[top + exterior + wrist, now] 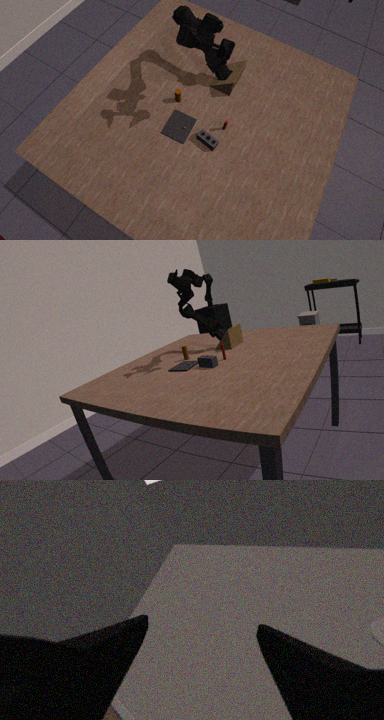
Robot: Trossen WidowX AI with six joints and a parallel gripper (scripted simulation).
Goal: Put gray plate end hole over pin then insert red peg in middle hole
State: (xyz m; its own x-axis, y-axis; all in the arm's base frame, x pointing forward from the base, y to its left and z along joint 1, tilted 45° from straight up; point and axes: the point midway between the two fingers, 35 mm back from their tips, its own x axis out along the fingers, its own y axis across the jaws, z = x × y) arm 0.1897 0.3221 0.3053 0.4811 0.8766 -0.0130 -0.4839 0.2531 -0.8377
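Now: gripper tip 7 cm short of the gray plate, 8 cm to the right of it and 45 cm above it. The rest, counted from my gripper tip: orange cylinder (2 cm behind, 16 cm to the right, 45 cm below); dark flat base (9 cm ahead, 5 cm to the right, 48 cm below); red peg (3 cm behind, 11 cm to the left, 45 cm below).
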